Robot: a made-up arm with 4 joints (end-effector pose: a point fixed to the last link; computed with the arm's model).
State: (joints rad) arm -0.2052 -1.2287 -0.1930 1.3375
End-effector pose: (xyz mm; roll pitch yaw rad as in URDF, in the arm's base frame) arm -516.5 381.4 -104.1 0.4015 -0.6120 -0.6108
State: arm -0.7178 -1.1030 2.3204 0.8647
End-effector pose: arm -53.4 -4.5 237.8 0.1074 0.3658 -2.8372
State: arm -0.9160 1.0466 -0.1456 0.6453
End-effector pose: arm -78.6 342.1 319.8 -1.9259 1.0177 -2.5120
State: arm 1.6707 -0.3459 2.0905 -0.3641
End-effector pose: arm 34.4 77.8 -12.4 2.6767 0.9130 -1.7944
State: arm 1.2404 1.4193 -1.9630 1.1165
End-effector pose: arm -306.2 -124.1 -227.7 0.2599 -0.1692 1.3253
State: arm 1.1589 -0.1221 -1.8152 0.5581
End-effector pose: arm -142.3 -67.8 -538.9 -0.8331 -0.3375 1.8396
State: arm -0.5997 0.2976 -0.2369 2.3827
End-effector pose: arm -263.8 429.0 299.0 -2.1127 0.6345 -1.5293
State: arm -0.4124 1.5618 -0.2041 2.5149
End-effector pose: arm -111.0 420.0 113.9 2.8746 0.3052 -2.1392
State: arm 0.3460 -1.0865 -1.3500 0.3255
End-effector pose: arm -318.3 45.8 -470.0 -0.8832 -0.6710 1.8901
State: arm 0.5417 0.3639 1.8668 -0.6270
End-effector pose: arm 17.3 132.2 -226.9 1.3791 -0.4161 -2.2797
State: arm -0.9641 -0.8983 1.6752 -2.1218
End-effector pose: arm 25.0 81.9 84.1 -3.0681 -0.8125 -2.9320
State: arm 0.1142 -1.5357 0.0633 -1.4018
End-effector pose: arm -251.4 406.2 -159.3 -1.7055 -0.3410 -2.3971
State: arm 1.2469 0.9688 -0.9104 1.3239
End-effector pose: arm -401.6 195.4 -256.6 0.0189 -0.1399 0.2288
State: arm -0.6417 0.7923 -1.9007 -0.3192
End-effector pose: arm -416.3 -51.6 348.6 2.6638 -0.0126 0.7072
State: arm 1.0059 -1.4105 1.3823 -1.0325
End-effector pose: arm -220.2 239.4 -63.2 -2.3155 0.7274 -1.9138
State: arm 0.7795 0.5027 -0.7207 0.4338
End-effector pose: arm -479.9 226.4 -259.4 0.7604 -0.4736 0.2454
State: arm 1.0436 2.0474 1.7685 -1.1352
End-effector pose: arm -56.1 158.9 -514.0 0.3451 -0.7878 -1.1202
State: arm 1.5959 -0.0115 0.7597 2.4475
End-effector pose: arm -61.0 359.4 -53.8 0.3125 0.5062 -1.2460
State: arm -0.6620 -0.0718 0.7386 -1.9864
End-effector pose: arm -157.4 351.2 -5.0 2.3975 -0.7143 -1.5626
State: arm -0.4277 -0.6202 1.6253 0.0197
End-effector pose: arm -84.1 211.8 86.9 0.9201 -0.1481 -2.0141
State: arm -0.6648 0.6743 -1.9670 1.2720
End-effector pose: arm -347.8 -108.8 399.6 1.2407 0.2797 1.3570
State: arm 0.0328 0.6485 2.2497 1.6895
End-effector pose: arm -78.9 -56.7 -222.0 -0.8198 -0.4979 3.0485
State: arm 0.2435 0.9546 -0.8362 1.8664
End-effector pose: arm -434.5 258.1 188.2 -0.5547 0.9845 -0.1672
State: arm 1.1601 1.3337 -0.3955 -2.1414
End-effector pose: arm -228.4 412.2 -203.3 -2.8124 -0.3109 -1.0144
